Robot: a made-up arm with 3 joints. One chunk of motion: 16 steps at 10 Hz.
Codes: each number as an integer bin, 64 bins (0 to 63) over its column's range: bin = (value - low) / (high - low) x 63, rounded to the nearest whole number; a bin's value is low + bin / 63 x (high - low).
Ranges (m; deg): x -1.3..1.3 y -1.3..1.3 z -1.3..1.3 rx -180..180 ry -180..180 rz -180..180
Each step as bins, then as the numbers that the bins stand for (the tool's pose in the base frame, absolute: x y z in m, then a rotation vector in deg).
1 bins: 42 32 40 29 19 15
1 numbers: 0.4333 0.0206 0.3508 -14.29 -71.43 -94.29
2 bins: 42 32 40 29 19 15
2 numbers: 0.4333 0.0206 0.3508 -14.29 -71.43 -94.29
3 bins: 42 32 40 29 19 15
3 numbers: 0.4333 0.0206 0.3508 -14.29 -71.43 -94.29
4 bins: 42 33 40 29 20 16
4 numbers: 0.4333 0.0619 0.3508 -14.29 -65.71 -88.57
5 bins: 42 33 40 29 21 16
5 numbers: 0.4333 0.0619 0.3508 -14.29 -60.00 -88.57
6 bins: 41 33 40 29 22 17
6 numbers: 0.3921 0.0619 0.3508 -14.29 -54.29 -82.86
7 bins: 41 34 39 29 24 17
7 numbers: 0.3921 0.1032 0.3095 -14.29 -42.86 -82.86
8 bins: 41 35 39 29 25 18
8 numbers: 0.3921 0.1444 0.3095 -14.29 -37.14 -77.14
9 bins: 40 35 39 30 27 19
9 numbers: 0.3508 0.1444 0.3095 -8.57 -25.71 -71.43
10 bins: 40 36 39 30 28 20
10 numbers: 0.3508 0.1857 0.3095 -8.57 -20.00 -65.71
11 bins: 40 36 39 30 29 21
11 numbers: 0.3508 0.1857 0.3095 -8.57 -14.29 -60.00
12 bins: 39 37 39 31 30 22
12 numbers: 0.3095 0.2270 0.3095 -2.86 -8.57 -54.29
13 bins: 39 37 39 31 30 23
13 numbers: 0.3095 0.2270 0.3095 -2.86 -8.57 -48.57
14 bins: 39 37 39 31 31 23
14 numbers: 0.3095 0.2270 0.3095 -2.86 -2.86 -48.57
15 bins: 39 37 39 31 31 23
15 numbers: 0.3095 0.2270 0.3095 -2.86 -2.86 -48.57
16 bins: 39 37 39 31 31 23
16 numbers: 0.3095 0.2270 0.3095 -2.86 -2.86 -48.57
